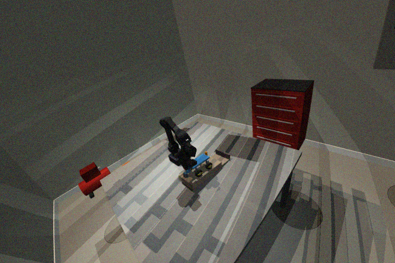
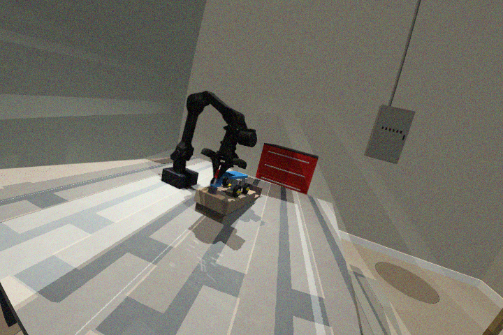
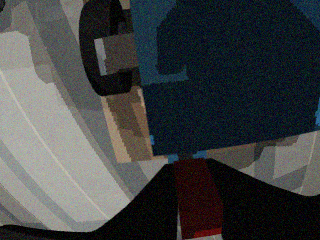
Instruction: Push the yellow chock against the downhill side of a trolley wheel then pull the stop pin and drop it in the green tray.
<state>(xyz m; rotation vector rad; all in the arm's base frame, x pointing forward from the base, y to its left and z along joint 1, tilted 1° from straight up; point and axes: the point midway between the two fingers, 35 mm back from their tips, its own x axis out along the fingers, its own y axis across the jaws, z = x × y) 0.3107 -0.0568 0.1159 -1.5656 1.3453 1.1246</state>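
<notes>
Right now the green tray is 20 cm to the left of my gripper tip, 15 cm below it and 13 cm behind it. From my gripper tip the other things lie so: blue trolley (11 cm to the left, 3 cm below, 1 cm ahead); then red-headed stop pin (right at my gripper tip); then ramp (11 cm to the left, 10 cm below, 1 cm ahead).
</notes>
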